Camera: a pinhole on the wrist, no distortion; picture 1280 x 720 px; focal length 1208.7 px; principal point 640.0 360.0 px. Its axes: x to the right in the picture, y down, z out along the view. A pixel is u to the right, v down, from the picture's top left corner.
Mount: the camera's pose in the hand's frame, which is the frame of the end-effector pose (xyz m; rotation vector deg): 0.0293 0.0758 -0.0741 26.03 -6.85 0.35
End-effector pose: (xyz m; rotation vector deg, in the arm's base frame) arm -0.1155 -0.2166 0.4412 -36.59 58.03 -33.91
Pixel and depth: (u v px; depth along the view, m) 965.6 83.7 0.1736
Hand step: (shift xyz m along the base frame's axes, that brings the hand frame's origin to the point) 0.0796 -0.0512 0.0201
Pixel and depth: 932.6 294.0 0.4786
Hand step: 0.3319 -0.0985 0.1994
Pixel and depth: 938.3 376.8 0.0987
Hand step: 0.0379 -0.0039 -0.0417
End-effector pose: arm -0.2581 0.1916 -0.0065 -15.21 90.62 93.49
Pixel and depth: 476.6 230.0 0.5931
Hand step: 0.3945 0.2985 -0.0212
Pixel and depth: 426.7 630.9 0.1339
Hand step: -0.0019 0.0522 0.0497
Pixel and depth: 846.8 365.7 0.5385
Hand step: 0.2298 0.3805 -0.0780
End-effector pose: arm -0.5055 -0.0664 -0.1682 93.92 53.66 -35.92
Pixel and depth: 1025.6 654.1 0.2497
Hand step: 0.0709 -0.1591 -0.1007
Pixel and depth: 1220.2 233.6 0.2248
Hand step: 0.0312 -0.0906 -0.1482
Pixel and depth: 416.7 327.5 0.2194
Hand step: -0.0328 -0.1167 -0.0155
